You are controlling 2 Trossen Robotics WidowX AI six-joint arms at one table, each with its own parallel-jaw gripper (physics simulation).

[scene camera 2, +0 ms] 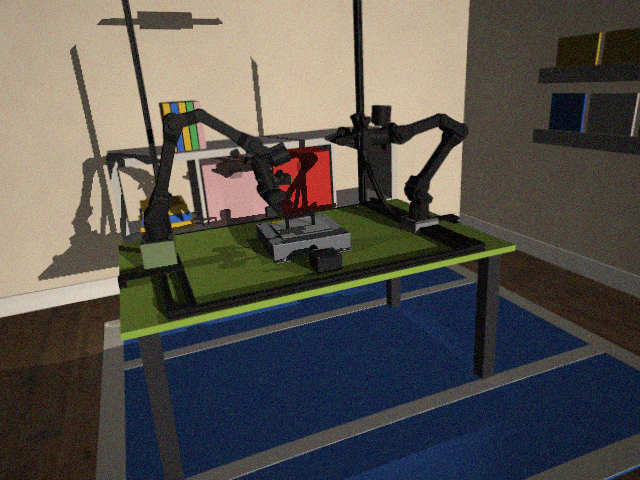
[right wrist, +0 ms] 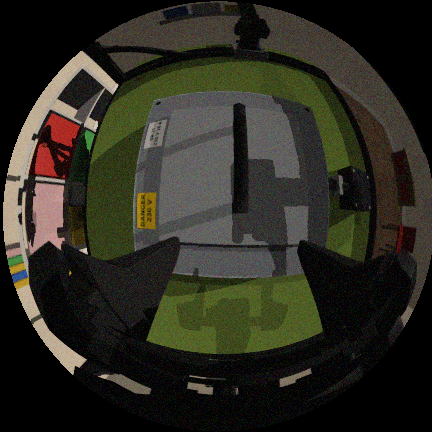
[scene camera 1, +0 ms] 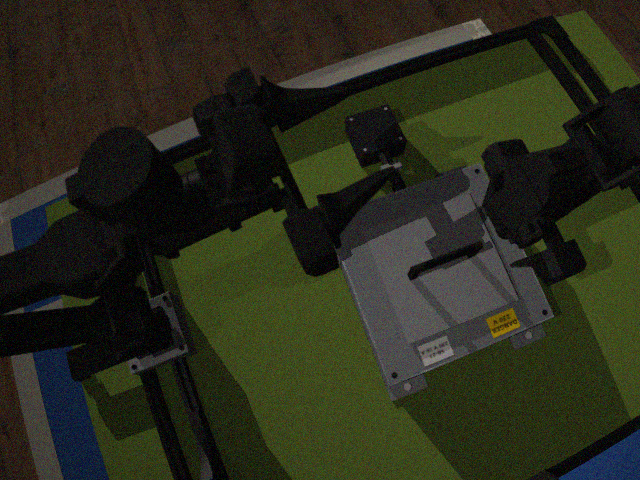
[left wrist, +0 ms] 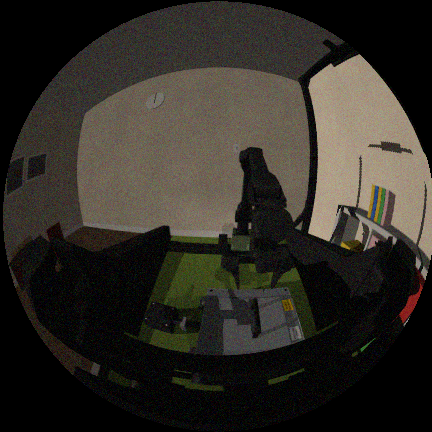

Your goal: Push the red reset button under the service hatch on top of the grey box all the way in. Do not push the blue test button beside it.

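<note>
The grey box (scene camera 1: 368, 310) (scene camera 2: 330, 242) (left wrist: 210, 320) (right wrist: 317, 150) stands on the green table. Its hatch (scene camera 1: 460, 304) (right wrist: 192, 175) looks closed and flat, with a black bar handle (scene camera 1: 444, 262) (left wrist: 256, 317) (right wrist: 240, 155) on top. The red and blue buttons do not show. My right gripper (scene camera 2: 277, 209) (left wrist: 254, 288) (right wrist: 241, 245) is open and empty, low over the box's edge beyond one end of the handle, with a fingertip on each side of the handle's line. My left gripper (scene camera 1: 370, 133) (scene camera 2: 333, 138) is open and empty, raised well above the table, away from the box.
A black square unit (scene camera 1: 374, 131) (scene camera 2: 328, 259) (left wrist: 162, 316) (right wrist: 355, 189) lies beside the box, joined by a short stem. A yellow danger label (scene camera 1: 503, 322) (right wrist: 147, 211) and a white label (scene camera 1: 435, 351) (right wrist: 155, 133) are on the box. Dark rails run along the table's edges.
</note>
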